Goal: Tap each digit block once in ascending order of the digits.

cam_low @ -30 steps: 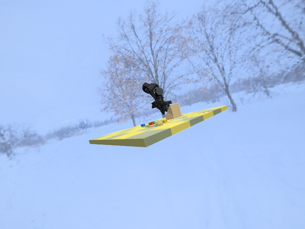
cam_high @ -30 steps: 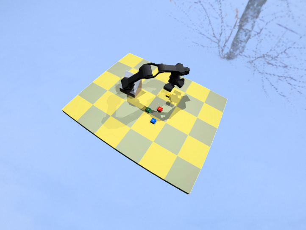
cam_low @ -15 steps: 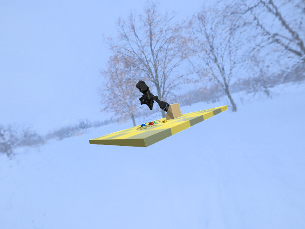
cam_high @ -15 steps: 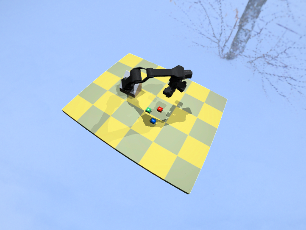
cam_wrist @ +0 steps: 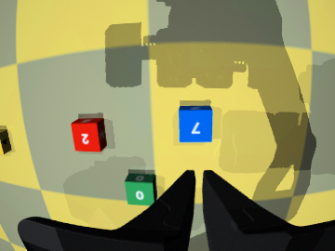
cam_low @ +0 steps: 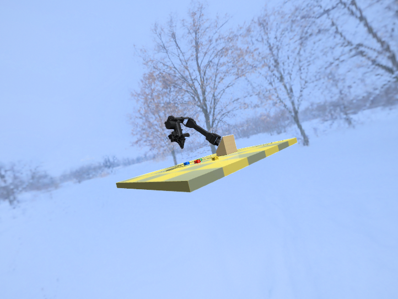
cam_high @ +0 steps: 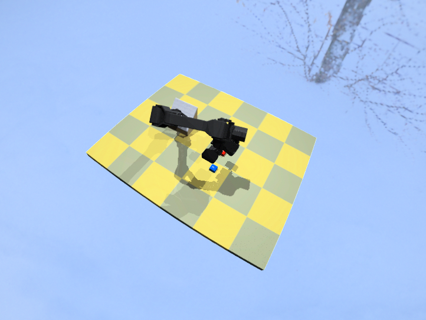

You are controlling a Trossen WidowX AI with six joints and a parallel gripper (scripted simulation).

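The blue block lies 1 cm behind my gripper tip and 12 cm below it. Also, from my gripper tip: green block 9 cm behind, 5 cm to the left, 12 cm below; then red block 3 cm behind, 11 cm to the left, 12 cm below; then yellow block 6 cm behind, 27 cm to the left, 12 cm below.
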